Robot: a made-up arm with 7 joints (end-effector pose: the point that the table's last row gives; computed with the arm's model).
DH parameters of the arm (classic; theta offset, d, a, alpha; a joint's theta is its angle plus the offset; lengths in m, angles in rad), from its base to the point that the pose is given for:
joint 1: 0 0.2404 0 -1.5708
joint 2: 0 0 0 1.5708
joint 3: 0 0.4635 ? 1.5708
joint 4: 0 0 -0.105 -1.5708
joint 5: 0 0.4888 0 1.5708
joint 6: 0 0 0.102 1.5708
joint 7: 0 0 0 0
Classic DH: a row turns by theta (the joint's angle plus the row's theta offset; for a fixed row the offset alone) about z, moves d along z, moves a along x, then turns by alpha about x.
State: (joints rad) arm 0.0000 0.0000 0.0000 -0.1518 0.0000 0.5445 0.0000
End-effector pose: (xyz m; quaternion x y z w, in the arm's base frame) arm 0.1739 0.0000 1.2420 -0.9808 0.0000 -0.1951 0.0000
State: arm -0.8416 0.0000 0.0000 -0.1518 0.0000 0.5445 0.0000
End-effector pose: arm 0.1158 -0.1296 1.2420 0.8952 -0.4006 0.1781 0.0797
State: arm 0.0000 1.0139 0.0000 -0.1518 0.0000 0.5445 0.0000
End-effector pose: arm 0.9421 0.0000 0.6222 -0.9522 0.0000 0.3056 0.0000
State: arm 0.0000 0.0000 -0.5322 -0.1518 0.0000 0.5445 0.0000
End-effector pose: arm 0.1498 -0.0882 1.2420 0.9463 -0.2579 0.1882 0.0513
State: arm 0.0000 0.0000 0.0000 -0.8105 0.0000 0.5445 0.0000
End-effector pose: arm 0.4898 0.0000 1.0900 -0.9912 0.0000 0.1326 0.0000
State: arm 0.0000 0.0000 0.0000 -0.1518 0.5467 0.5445 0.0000
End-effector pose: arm 0.1613 0.0454 1.2439 -0.9444 -0.2538 -0.1878 0.0921
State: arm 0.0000 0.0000 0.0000 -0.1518 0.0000 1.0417 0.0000
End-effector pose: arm 0.1438 0.0000 1.2822 -0.9026 0.0000 -0.4304 0.0000
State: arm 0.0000 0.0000 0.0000 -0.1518 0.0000 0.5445 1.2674
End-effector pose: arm 0.1739 0.0000 1.2420 -0.7904 0.5808 -0.1572 0.1155
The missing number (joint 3, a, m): 0.1095
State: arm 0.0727 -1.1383 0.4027 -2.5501 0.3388 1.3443 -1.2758
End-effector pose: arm 0.1590 0.2177 0.6700 -0.7078 -0.7042 0.0542 0.0135
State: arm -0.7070 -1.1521 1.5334 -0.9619 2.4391 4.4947 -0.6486
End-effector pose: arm -0.2729 0.7296 0.5747 -0.4615 0.2964 -0.7139 0.4353
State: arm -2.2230 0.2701 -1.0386 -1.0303 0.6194 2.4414 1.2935
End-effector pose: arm -0.6292 -0.0787 1.0443 -0.5154 -0.6059 0.4898 0.3567
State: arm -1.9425 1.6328 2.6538 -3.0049 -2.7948 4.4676 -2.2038
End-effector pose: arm 0.0625 -0.1337 0.4536 -0.8888 -0.0747 0.2530 0.3748
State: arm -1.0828 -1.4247 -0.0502 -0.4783 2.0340 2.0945 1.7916
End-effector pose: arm -0.5034 0.8188 0.6843 -0.6969 -0.0759 -0.3509 0.6208
